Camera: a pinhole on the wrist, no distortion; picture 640 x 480 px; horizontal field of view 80.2 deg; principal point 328.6 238.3 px. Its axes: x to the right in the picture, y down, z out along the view. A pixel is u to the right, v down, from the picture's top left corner.
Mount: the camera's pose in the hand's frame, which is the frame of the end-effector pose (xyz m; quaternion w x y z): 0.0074 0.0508 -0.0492 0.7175 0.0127 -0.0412 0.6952
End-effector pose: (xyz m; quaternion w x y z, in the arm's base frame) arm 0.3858 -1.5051 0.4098 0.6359 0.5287 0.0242 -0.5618
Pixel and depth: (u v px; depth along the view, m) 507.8 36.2 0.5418
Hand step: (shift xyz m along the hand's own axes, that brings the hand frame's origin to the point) 0.2804 0.2550 0.5215
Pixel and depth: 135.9 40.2 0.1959
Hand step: 0.0983 -0.0664 0.1423
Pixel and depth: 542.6 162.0 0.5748
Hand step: 0.1085 0.3262 0.5528
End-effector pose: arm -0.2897 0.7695 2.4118 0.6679 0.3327 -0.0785 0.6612
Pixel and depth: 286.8 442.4 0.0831
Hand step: -0.0409 0.0369 0.0311
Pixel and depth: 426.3 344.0 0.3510
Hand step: -0.1020 0.1175 0.3036
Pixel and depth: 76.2 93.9 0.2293
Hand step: 0.0803 -0.1212 0.1710
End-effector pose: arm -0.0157 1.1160 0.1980 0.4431 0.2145 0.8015 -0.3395
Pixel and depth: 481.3 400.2 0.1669
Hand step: -0.0685 0.1074 0.1195
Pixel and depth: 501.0 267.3 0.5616
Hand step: -0.0511 0.2637 0.5282
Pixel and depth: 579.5 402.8 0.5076
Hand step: -0.2230 0.3537 0.4737
